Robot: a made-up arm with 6 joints.
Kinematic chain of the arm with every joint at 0, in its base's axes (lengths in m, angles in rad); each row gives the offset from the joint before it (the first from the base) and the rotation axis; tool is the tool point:
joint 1: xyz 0 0 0.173 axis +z
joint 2: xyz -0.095 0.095 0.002 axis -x
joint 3: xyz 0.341 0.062 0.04 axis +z
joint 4: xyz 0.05 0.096 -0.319 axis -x
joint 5: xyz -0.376 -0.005 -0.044 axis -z
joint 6: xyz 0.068 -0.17 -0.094 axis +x
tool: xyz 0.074 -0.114 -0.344
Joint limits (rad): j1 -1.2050..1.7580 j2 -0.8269..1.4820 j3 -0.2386..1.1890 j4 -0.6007..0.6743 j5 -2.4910..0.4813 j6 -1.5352..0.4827
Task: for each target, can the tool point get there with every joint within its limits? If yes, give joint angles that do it. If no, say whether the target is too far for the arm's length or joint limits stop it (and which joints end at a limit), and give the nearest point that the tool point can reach.
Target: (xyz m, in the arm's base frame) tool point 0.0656 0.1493 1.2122
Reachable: no: joint limits stop it (at a limit: joint 2, joint 5) | nearest point 0.0875 0.1991 0.7401 | short by 0.475 m
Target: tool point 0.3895 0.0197 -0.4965
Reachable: yes | joints -0.2429 0.0365 0.8208 0.3043 -1.0357 -0.2945
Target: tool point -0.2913 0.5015 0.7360
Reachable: no: joint limits stop it (at a limit: joint 2, joint 4, joint 5) | nearest point -0.2931 0.5047 0.5963 | short by 0.140 m
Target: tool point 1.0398 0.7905 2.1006
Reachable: no: too far | nearest point 0.4830 0.3672 0.6725 | short by 1.590 m
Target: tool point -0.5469 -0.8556 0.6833
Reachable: no: joint limits stop it (at a limit: joint 2, joint 3, joint 5) | nearest point -0.4123 -0.6450 0.5381 | short by 0.289 m
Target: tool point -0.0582 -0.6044 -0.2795
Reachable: yes | joints -0.2454 1.0073 0.7149 -0.4569 -0.1236 -0.0060
